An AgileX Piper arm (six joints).
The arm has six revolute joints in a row. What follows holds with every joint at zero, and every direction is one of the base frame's. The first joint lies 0.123 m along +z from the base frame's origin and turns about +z. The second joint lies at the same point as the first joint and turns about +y. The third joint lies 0.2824 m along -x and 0.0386 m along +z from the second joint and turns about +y. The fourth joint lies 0.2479 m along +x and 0.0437 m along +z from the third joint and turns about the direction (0.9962, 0, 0.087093). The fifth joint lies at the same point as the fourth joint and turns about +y. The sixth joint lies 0.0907 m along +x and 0.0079 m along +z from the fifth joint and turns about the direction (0.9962, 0, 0.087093). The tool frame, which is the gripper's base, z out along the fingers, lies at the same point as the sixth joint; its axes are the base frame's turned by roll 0, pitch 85.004 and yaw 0 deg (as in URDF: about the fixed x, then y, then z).
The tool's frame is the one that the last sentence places.
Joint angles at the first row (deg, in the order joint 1, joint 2, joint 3, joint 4, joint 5, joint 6):
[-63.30, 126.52, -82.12, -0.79, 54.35, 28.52]
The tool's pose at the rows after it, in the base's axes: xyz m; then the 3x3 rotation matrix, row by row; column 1 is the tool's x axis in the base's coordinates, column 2 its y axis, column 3 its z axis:
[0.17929 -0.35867 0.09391], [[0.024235 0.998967 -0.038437], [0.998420 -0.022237 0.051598], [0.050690 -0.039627 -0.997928]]
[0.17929 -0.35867 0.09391], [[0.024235 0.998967 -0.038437], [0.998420 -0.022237 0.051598], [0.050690 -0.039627 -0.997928]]
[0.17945 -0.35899 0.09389], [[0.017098 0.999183 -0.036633], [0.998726 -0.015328 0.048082], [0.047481 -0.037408 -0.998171]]
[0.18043 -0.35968 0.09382], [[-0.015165 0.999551 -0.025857], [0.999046 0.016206 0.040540], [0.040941 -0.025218 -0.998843]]
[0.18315 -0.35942 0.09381], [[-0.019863 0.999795 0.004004], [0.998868 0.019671 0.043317], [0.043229 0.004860 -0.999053]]
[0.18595 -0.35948 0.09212], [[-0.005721 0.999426 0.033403], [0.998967 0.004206 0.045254], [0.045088 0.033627 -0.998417]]
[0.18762 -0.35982 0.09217], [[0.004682 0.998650 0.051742], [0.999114 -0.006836 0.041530], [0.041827 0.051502 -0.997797]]
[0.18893 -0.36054 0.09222], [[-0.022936 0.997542 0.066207], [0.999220 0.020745 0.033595], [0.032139 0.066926 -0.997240]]
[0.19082 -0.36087 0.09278], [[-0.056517 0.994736 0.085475], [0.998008 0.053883 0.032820], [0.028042 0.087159 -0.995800]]
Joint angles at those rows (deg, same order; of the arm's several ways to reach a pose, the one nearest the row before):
[-63.30, 126.52, -82.12, -0.79, 54.23, 28.52]
[-63.30, 126.52, -82.12, -0.79, 54.23, 28.52]
[-63.30, 126.52, -82.12, -0.79, 54.01, 28.12]
[-63.30, 126.52, -82.12, -0.35, 53.34, 26.02]
[-63.30, 126.52, -82.12, 1.66, 52.73, 24.54]
[-63.30, 126.77, -82.12, 3.66, 51.87, 24.12]
[-63.30, 126.77, -82.12, 4.77, 51.24, 24.02]
[-63.30, 126.77, -82.12, 5.52, 50.50, 21.93]
[-63.30, 126.77, -82.24, 6.82, 50.15, 19.18]

